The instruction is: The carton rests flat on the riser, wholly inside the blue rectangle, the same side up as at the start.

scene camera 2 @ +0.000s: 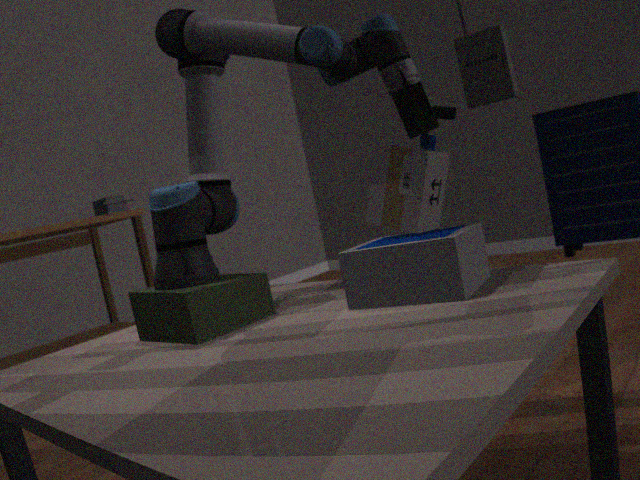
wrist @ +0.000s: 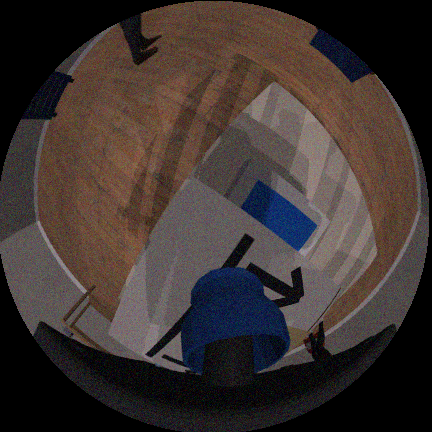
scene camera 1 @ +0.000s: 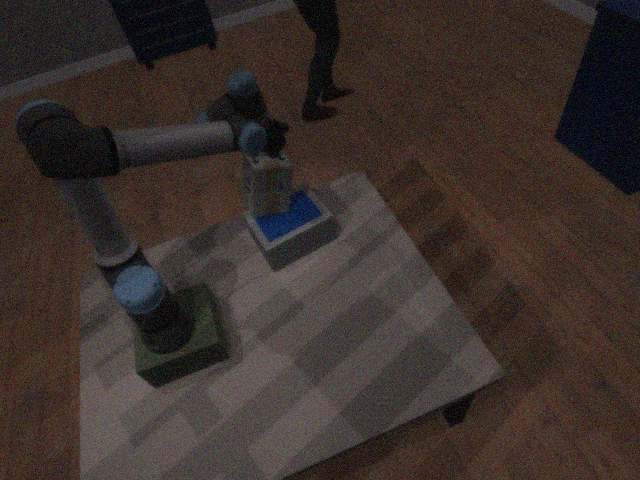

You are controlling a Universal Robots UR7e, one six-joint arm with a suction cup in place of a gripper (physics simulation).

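Pixels of known places: hand, its tool point: (wrist: 228, 273); arm's base, origin of its link: (scene camera 2: 187, 284) (scene camera 1: 169, 330).
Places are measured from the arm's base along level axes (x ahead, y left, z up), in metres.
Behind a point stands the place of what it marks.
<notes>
My suction gripper (scene camera 2: 428, 142) (wrist: 230, 305) is shut on the top of a pale carton (scene camera 1: 268, 188) @[z 0.140, x 0.450, y 0.204 m] (scene camera 2: 413, 180) @[z 0.127, x 0.503, y 0.200 m] (wrist: 190, 245) @[z 0.179, x 0.530, y 0.310 m] with a tan strip and black marks. The carton stands tall and leans a little in scene camera 2. It hangs at the far left part of the grey riser (scene camera 1: 305, 238) @[z -0.024, x 0.492, y 0.089 m] (scene camera 2: 403, 279) @[z -0.056, x 0.489, y 0.089 m] (wrist: 322, 222) @[z 0.012, x 0.591, y 0.107 m]. In scene camera 1 it covers the far left corner of the blue rectangle (scene camera 1: 297, 219) @[z 0.012, x 0.499, y 0.148 m] (scene camera 2: 418, 237) @[z 0.012, x 0.505, y 0.165 m] (wrist: 282, 215) @[z 0.012, x 0.553, y 0.194 m]. Its lower edge is partly hidden, and I cannot tell if it touches the riser.
The riser stands on a checked table (scene camera 1: 361, 392) @[z -0.108, x 0.385, y -0.406 m] (scene camera 2: 289, 434) @[z -0.108, x 0.569, y -0.431 m]. A green block (scene camera 1: 206, 320) @[z -0.003, x 0.104, y -0.028 m] (scene camera 2: 227, 310) @[z -0.064, x 0.125, y -0.020 m] bears the arm's base. A person's legs (scene camera 1: 323, 56) (wrist: 134, 40) show beyond the table. A blue cabinet (scene camera 1: 165, 31) (scene camera 2: 594, 170) stands farther off.
</notes>
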